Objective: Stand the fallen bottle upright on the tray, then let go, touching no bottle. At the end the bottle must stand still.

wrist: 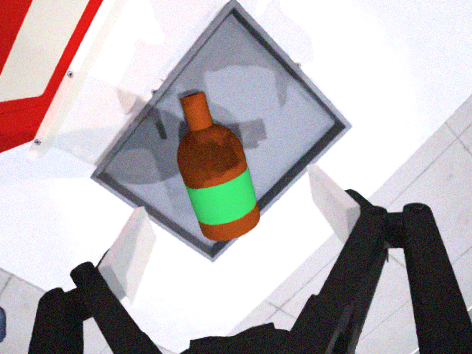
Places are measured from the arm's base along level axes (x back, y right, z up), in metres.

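Where they show: gripper, fingertip midpoint: [228,203].
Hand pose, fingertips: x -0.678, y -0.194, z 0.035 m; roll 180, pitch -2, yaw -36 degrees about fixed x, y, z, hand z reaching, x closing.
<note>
After its pixels a point has its place.
A brown bottle [212,155] {z -0.030, x -0.671, y -0.172 m} with a green label lies on its side in the grey tray [240,45] {z -0.101, x -0.569, y -0.131 m}. Its neck points up and slightly left in the view. Its base is near the tray's lowest corner in the view and overlaps the rim there. My gripper [228,203] {z 0.035, x -0.678, y -0.194 m} is wide open, with one pale finger pad to the left of the bottle's lower half and the other to the right. Neither pad touches the bottle, and nothing is between the fingertips at their own height as far as I can tell.
The tray stands on a white table top [400,60] {z -0.107, x -0.454, y -0.288 m}. A red and cream object [20,122] {z -0.041, x -0.760, y -0.010 m} with a pale screwed edge strip is at the upper left. Tiled floor [425,175] shows beyond the table edge at the right. A small blue thing [2,324] shows at the left edge.
</note>
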